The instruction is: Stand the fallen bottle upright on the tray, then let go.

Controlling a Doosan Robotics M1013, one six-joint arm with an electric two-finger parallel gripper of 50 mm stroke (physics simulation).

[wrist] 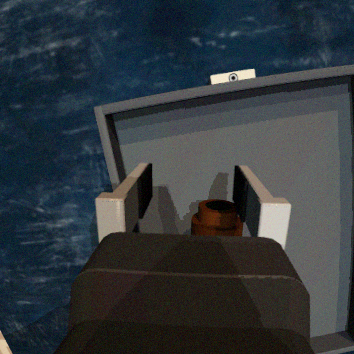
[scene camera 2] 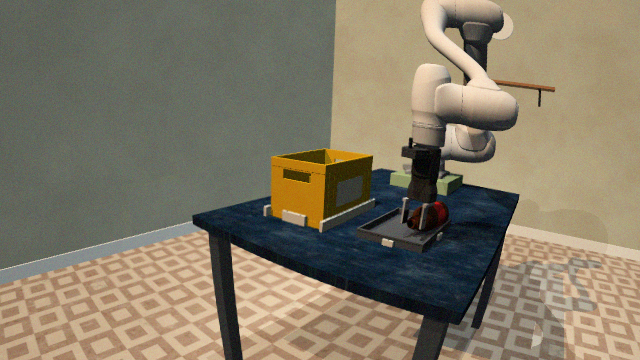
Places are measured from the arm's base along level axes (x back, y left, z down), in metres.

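Pixels of known places: gripper, fingertip midpoint: [wrist: 192,180] [scene camera 2: 412,225].
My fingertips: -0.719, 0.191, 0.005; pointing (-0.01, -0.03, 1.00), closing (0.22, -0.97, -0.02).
Ahead of a thing's pixels: the offset from my fingertips to its top centre, as dx, dy, dz. "spot": to the spot under its first point. Level surfaces: height alone.
A brown bottle with a red label @(+0.095, +0.006, -0.033) [scene camera 2: 438,215] lies on its side on the dark grey tray [scene camera 2: 370,237] [wrist: 165,95], its body near the tray's back right side. In the wrist view, the bottle's neck and open mouth @(spot: +0.025, -0.010, -0.009) [wrist: 217,220] show just past the gripper housing; the housing hides the rest. My gripper [scene camera 2: 413,223] [wrist: 192,180] is open and empty, pointing down at the neck end. In the wrist view the neck shows between the two fingers, closer to the right one. I cannot tell how deep the fingertips reach beside it.
A yellow crate @(+0.072, -0.326, -0.129) [scene camera 2: 298,192] stands left of the tray, with white brackets @(spot: -0.076, -0.319, +0.029) [scene camera 2: 294,218] around its foot. Small white blocks @(spot: -0.062, -0.040, +0.038) [scene camera 2: 387,243] [wrist: 233,77] sit against the tray's outer walls. The arm's green base plate [scene camera 2: 450,185] is at the back of the dark blue table @(dz +0.046) [scene camera 2: 330,255].
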